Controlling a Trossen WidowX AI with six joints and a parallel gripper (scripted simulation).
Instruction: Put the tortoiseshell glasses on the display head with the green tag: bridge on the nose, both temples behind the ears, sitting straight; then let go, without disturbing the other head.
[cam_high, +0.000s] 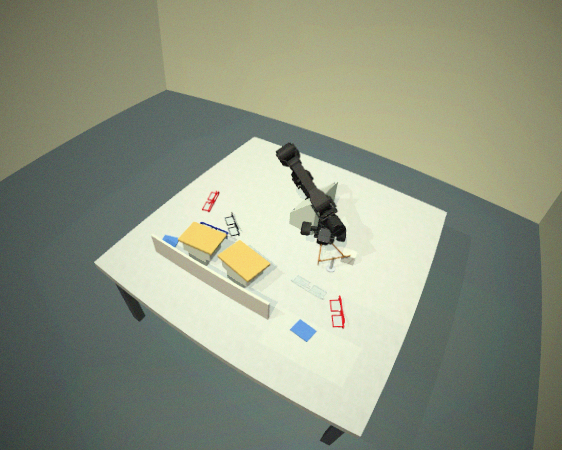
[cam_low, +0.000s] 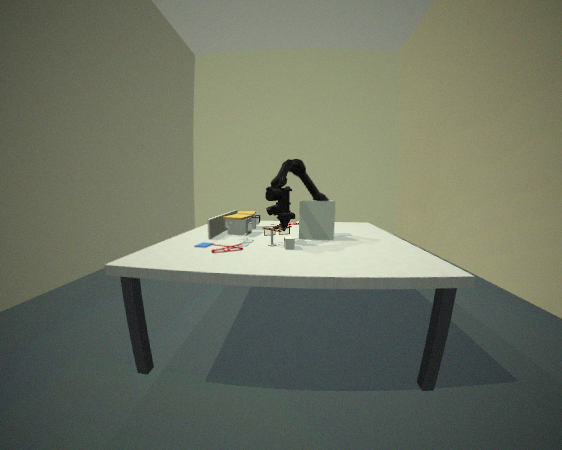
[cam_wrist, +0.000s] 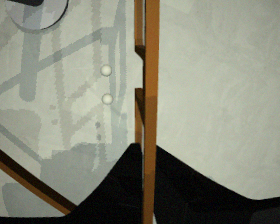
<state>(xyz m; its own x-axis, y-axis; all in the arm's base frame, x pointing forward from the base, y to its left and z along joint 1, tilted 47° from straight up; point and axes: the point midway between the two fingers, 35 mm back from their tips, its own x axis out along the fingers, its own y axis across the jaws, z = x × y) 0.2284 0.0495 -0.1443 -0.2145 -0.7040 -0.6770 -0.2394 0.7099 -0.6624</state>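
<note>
My gripper tip is 60 mm short of the small post, 80 mm to the right of it and 30 mm above it. Round my gripper tip: display head: 210 mm ahead, 440 mm to the right; then white cube: 20 mm behind, 130 mm to the left, 30 mm below; then long white board: 360 mm ahead, 350 mm to the right.
</note>
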